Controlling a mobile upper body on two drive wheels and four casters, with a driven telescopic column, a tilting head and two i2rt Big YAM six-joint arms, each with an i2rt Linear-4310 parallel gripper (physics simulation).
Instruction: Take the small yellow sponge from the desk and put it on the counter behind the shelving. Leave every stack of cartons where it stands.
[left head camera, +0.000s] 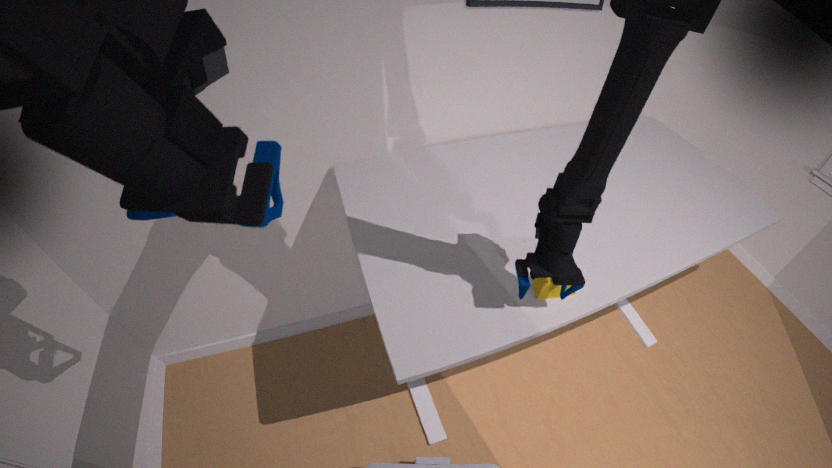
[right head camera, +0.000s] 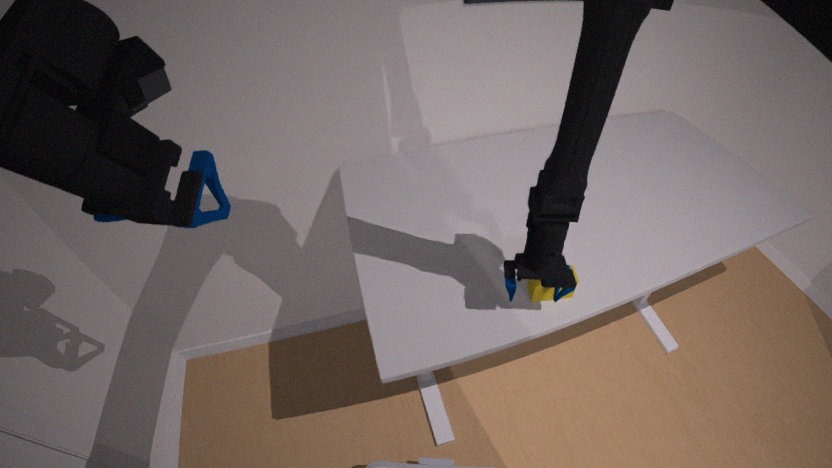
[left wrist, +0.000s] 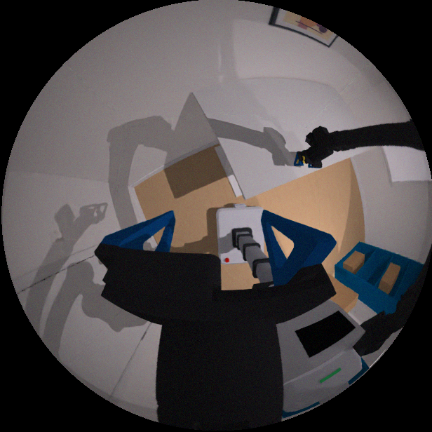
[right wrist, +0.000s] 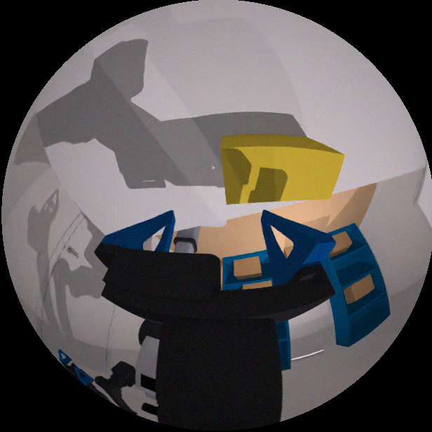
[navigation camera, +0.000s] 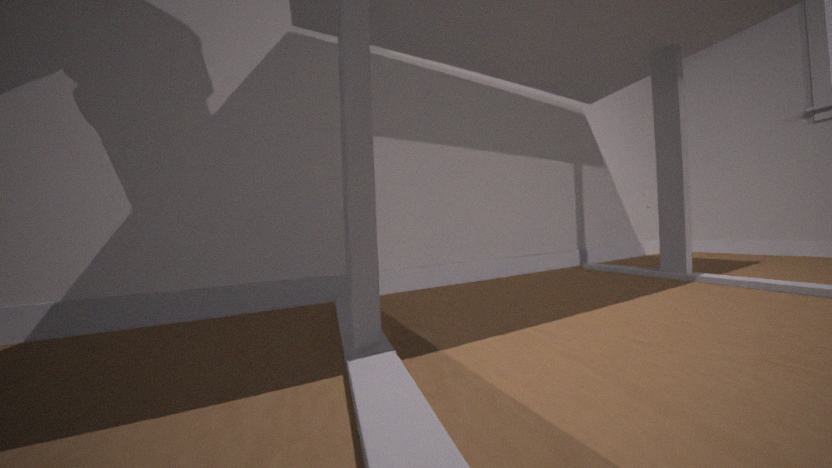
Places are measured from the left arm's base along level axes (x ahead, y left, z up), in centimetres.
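Pixels of known places: left gripper, fingertip midpoint: (left head camera: 237, 208) (right head camera: 194, 210); right gripper, fingertip midpoint: (left head camera: 540, 297) (right head camera: 532, 299).
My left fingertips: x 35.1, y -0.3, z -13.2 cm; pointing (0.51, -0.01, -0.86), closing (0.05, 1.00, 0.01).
For each thing: its top centre in the pictures, then the offset to it from my left fingertips. "spot": a spot on its surface instead. Level surfaces: height alone.
- small yellow sponge at its top centre: (right head camera: 555, 275) (left head camera: 560, 273) dx +25.2, dy -48.9, dz -41.4 cm
- white desk at its surface level: dz -47.6 cm
- desk leg at a spot on its surface: (navigation camera: 360, 203) spot: dx +39.6, dy -14.3, dz -114.4 cm
The small yellow sponge (left head camera: 545, 288) (right head camera: 539, 291) (right wrist: 285, 172) rests on the white desk (left head camera: 418, 325) (right head camera: 407, 331) (right wrist: 350, 125), near its front edge. My right gripper (left head camera: 543, 295) (right head camera: 534, 298) (right wrist: 217, 214) is open and empty above the desk, close to the sponge. In the right wrist view the sponge lies past the fingertips and off to the right, overlapping the line of the right-hand finger. My left gripper (left head camera: 209, 218) (right head camera: 162, 221) (left wrist: 217, 215) is open and empty in the air, left of the desk. Blue shelving (left wrist: 365, 295) (right wrist: 345, 320) holds brown cartons (left wrist: 354, 261) (right wrist: 247, 267). I cannot make out the counter.
The robot's white base (left wrist: 240, 217) stands in front of the desk. A desk leg (navigation camera: 360, 203) stands close ahead in the navigation view, with a long foot (left head camera: 427, 413) along the floor. Walls rise behind and left of the desk. A framed picture (left wrist: 305, 22) hangs above it.
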